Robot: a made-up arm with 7 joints.
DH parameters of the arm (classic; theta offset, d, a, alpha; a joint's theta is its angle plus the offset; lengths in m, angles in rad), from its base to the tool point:
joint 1: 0 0.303 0 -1.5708
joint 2: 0 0 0 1.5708
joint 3: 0 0.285 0.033 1.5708
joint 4: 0 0 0.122 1.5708
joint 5: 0 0.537 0 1.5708
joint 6: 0 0 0.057 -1.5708
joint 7: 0 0.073 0 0
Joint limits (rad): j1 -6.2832..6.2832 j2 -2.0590..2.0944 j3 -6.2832..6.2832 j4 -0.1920..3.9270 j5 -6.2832..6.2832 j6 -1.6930..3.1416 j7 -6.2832..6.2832
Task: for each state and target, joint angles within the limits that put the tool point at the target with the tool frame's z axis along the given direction. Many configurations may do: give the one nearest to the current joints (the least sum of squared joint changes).
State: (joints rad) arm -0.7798 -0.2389 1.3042 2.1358 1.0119 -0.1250 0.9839
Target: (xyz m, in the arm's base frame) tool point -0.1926 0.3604 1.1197 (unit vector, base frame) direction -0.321 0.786 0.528
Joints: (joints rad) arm -0.1641 -0.3389 1.5466 2.4499 1.0792 0.3015 0.9839
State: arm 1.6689 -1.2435 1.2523 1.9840 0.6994 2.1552 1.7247
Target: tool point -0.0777 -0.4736 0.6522 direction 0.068 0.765 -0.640
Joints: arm 2.3885 -1.6374 0.8084 1.4215 0.1193 2.5434 1.7247
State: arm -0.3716 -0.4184 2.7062 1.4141 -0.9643 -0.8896 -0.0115
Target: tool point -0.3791 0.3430 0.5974 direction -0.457 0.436 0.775
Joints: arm -0.2948 0.2600 2.7418 0.9584 -0.0291 -1.2615 -0.0115
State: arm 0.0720 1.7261 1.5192 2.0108 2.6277 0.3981 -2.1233
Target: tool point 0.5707 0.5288 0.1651 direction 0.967 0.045 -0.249
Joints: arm -0.2218 2.0500 1.6800 1.5598 2.9534 1.2999 -2.1233
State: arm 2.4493 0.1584 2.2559 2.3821 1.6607 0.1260 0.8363
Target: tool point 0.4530 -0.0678 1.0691 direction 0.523 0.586 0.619
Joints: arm 3.1520 -0.0031 2.9577 2.2247 1.9187 0.7889 0.8363
